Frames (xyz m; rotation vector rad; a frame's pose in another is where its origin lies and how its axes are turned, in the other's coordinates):
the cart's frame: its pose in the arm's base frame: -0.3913 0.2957 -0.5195 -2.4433 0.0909 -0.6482
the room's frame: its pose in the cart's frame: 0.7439 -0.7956 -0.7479 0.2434 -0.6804 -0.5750
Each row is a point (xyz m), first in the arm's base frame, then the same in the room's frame.
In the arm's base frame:
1: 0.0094 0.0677 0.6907
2: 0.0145 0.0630 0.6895
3: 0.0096 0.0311 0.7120
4: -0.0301 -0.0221 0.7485
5: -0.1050 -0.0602 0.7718
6: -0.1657 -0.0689 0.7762
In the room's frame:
1: -0.0915 0.3258 -0.1481
2: -0.0909 0.3322 -0.1510
3: -0.1090 0.3339 -0.1859
4: -0.1631 0.3177 -0.2363
5: -0.2375 0.2788 -0.2600
6: -0.2874 0.2433 -0.2551

